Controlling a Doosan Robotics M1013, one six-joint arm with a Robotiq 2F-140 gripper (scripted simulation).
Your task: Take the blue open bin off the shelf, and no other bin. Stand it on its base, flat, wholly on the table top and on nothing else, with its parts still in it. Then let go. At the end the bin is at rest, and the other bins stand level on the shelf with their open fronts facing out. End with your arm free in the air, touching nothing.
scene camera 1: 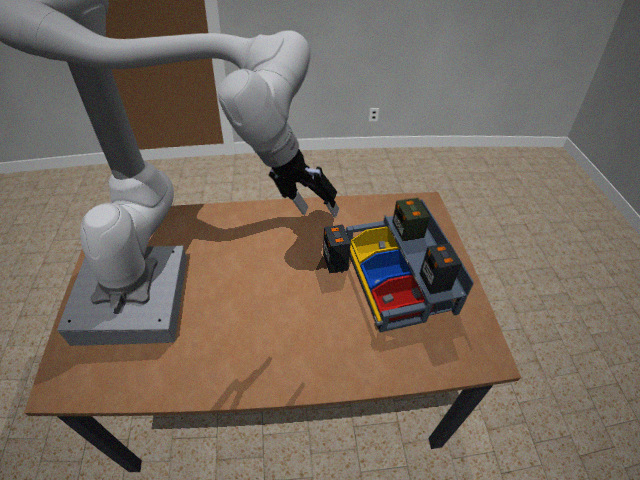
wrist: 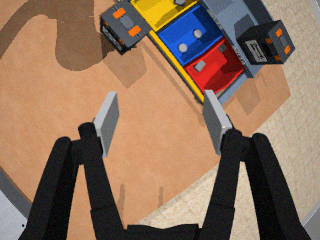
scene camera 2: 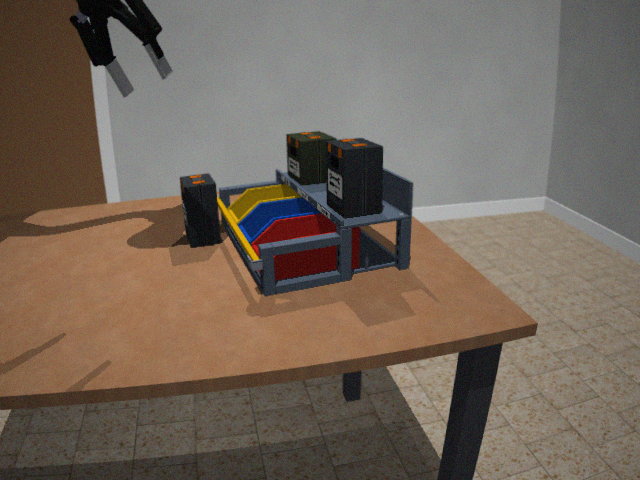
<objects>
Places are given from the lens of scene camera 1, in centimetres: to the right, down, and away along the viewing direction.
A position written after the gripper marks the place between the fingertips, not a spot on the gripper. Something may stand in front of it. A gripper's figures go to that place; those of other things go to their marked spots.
gripper [scene camera 1: 320, 211]: 0, -7, 107
blue open bin [scene camera 1: 382, 266]: 21, 9, 138
yellow bin [scene camera 1: 367, 243]: 17, 1, 145
</objects>
